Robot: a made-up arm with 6 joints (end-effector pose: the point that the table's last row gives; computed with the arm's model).
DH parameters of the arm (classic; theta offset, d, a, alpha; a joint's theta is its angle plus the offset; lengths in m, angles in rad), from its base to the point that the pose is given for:
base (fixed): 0.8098 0 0.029 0
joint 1: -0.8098 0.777 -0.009 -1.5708
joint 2: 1.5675 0 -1.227 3.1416
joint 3: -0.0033 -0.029 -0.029 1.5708
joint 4: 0 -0.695 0.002 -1.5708
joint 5: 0 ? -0.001 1.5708
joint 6: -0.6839 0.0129 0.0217 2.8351
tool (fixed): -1.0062 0.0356 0 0
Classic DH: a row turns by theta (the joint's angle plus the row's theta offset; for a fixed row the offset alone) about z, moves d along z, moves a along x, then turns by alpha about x.
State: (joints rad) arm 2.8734 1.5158 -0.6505 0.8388 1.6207 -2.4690
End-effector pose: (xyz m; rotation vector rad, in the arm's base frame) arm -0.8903 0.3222 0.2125 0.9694 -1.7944 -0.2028
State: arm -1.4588 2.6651 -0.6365 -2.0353 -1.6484 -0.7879
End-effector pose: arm 0.1016 0.1591 -0.1474 -1.1865 1.6266 -0.2369
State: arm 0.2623 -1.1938 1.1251 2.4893 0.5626 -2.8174
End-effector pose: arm -1.6637 -0.2677 1.6745 -0.4218 -0.6018 0.1488
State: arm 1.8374 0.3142 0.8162 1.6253 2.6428 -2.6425
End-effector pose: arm -0.2349 0.8524 2.4149 1.7019 0.6629 -0.9573
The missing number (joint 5, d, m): 0.126
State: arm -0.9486 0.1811 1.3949 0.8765 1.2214 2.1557
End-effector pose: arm 0.1603 -0.2677 2.7056 0.0517 0.8845 1.9824
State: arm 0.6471 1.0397 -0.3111 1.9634 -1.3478 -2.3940
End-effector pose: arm 1.0671 0.8934 0.7320 -0.5406 1.6281 -0.7690
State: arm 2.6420 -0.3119 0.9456 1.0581 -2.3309 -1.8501
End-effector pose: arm 0.3012 -0.0629 2.6447 -0.1329 2.4121 1.0943
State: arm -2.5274 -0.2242 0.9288 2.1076 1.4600 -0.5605
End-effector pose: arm 0.1598 -0.0001 2.6492 1.1595 -1.9824 1.3585
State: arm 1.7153 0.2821 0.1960 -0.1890 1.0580 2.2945
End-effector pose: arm -0.0123 1.0675 1.9082 -0.8800 -0.3545 -0.7688
